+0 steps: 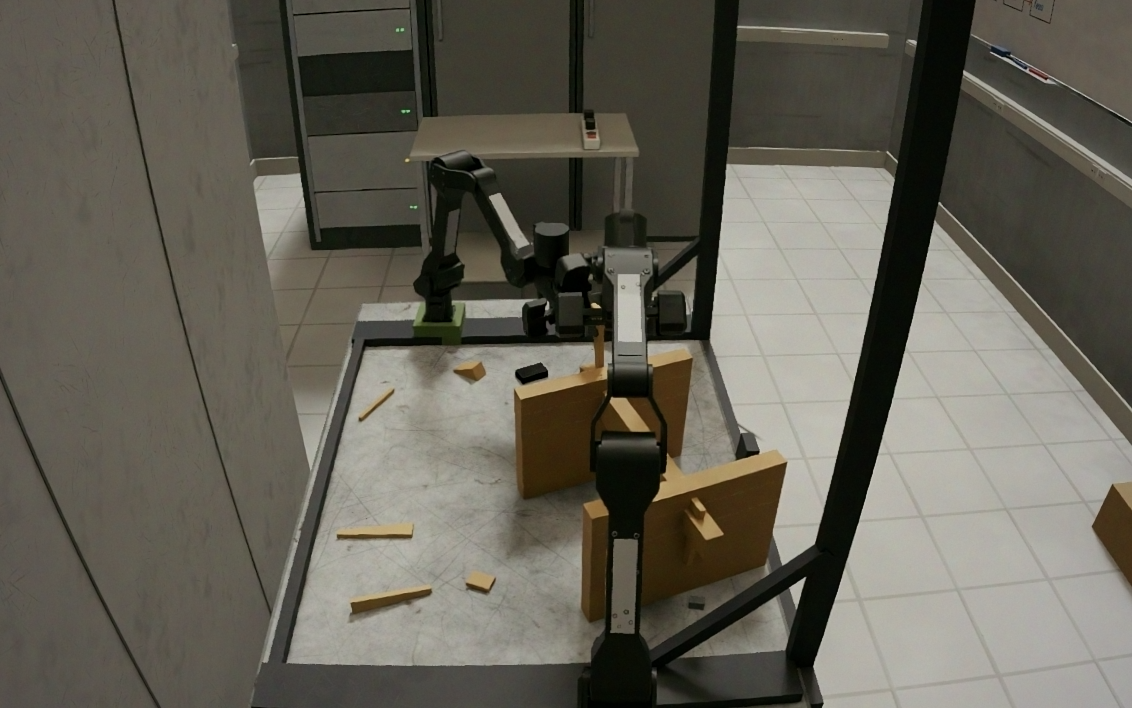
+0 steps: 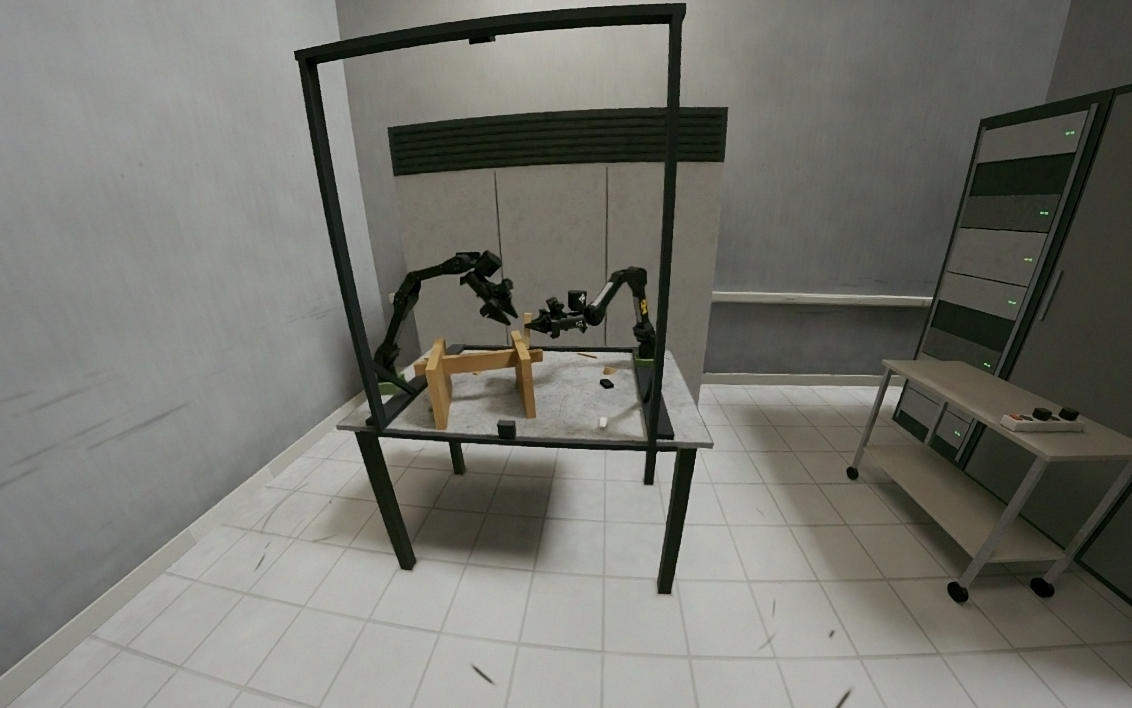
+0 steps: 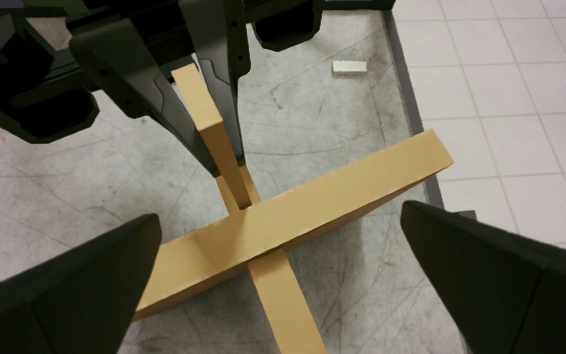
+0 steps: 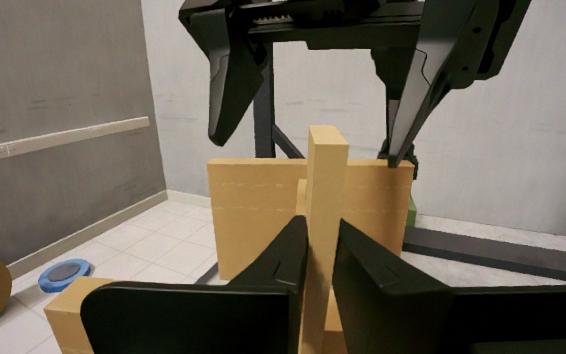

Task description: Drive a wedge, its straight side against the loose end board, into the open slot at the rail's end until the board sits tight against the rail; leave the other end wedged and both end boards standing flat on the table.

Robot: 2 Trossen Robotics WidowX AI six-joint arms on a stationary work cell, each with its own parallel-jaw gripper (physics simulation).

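Frame: origin at the left arm's base, x ahead, y left, z up, level; millimetres.
Where they show: left gripper, fingertip midpoint: point(image 2: 514, 321) point(image 3: 282, 218) point(image 4: 292, 152); right gripper, fingertip midpoint: point(image 1: 601, 333) point(image 2: 524, 325) point(image 3: 229, 168) point(image 4: 315, 226); right arm's base, link origin: point(image 1: 439, 314) point(image 2: 646, 356).
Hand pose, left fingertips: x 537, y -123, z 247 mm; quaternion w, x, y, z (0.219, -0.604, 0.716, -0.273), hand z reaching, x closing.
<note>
Things, the pixels of their centre, and the offset from my left fingertips. "pt": a spot on its surface instead. Level surfaces: height alone.
- loose end board, body centre: point(image 3: 258, 244) point(image 1: 603, 424) point(image 2: 522, 371) dy +12, dx +15, dz -189 mm
- rail, body centre: point(image 1: 643, 450) point(image 2: 479, 361) dy -13, dx -127, dz -135 mm
- small wedge, surface spot: point(image 1: 697, 507) pt dy -40, dx -297, dz -100 mm
- long wedge, body centre: point(image 4: 315, 294) point(image 3: 226, 163) point(image 1: 597, 341) point(image 2: 528, 331) dy +19, dx +44, dz -43 mm
- table, surface height: dz -295 mm
- black block, body centre: point(image 3: 177, 68) point(image 1: 531, 373) point(image 2: 606, 383) dy +83, dx +329, dz -288 mm
- white block, body centre: point(image 3: 349, 68) point(image 2: 603, 423) dy -192, dx +275, dz -289 mm
The loose end board point(image 1: 550, 438) point(image 2: 524, 385) point(image 3: 350, 186) stands upright on the table; the rail point(image 1: 621, 414) point(image 2: 484, 362) point(image 3: 287, 302) passes through it. The other end board point(image 1: 677, 534) point(image 2: 437, 388) point(image 4: 250, 225) also stands upright, with a small wedge point(image 1: 697, 507) in the rail's end there. My right gripper point(image 2: 530, 326) point(image 3: 229, 168) point(image 4: 315, 226) is shut on a long wedge point(image 1: 598, 348) point(image 3: 227, 160) point(image 4: 325, 190), held upright at the loose board's outer face, its lower end at the rail's slot. How deep it sits is hidden. My left gripper point(image 2: 509, 318) point(image 3: 282, 218) is open and empty above the loose board.
Wooden strips point(image 1: 375, 531) point(image 1: 390, 598) point(image 1: 376, 404) and small wooden pieces point(image 1: 480, 581) point(image 1: 469, 370) lie on the table point(image 1: 417, 467). A black block point(image 1: 531, 372) lies beyond the loose board. A white block point(image 3: 349, 68) lies near the table's edge. Dark frame posts point(image 1: 897, 250) rise around the cell.
</note>
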